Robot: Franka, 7 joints.
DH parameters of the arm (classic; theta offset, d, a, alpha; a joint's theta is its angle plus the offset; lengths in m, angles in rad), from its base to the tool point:
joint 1: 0 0.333 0 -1.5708
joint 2: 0 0 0 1.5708
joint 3: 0 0.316 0.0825 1.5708
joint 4: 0 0 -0.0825 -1.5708
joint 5: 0 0.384 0 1.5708
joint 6: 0 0 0.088 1.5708
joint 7: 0 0.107 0 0
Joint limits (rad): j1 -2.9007..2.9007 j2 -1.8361..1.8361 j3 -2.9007..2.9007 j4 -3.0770..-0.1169 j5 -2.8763..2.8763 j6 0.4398..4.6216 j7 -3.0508..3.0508
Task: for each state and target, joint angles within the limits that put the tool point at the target. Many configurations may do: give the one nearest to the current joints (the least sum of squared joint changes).
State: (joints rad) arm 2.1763 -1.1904 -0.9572 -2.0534 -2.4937 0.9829 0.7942
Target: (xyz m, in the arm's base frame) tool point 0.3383 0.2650 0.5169
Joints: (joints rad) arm 2.2639 -1.1553 -0.9974 -2.5654 -2.3752 0.9491 0.7942
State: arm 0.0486 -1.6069 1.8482 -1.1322 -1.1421 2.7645 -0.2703
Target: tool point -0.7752 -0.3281 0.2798
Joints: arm 0.7653 -1.4262 1.9312 -0.7208 -1.1145 2.8617 -0.2703
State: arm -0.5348 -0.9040 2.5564 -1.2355 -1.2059 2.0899 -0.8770
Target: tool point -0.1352 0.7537 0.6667
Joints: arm -0.9798 -0.7769 2.3485 -0.8051 -1.2590 2.2523 -0.8770
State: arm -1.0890 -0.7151 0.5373 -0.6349 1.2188 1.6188 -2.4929
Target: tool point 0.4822 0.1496 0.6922
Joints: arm -1.2460 -0.5775 0.9936 -1.6629 1.0241 1.4046 -2.4929
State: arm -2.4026 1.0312 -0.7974 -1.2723 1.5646 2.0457 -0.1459
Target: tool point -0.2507 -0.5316 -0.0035
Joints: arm -1.8784 1.0417 -0.2702 -1.6874 1.4815 1.8272 -0.1459
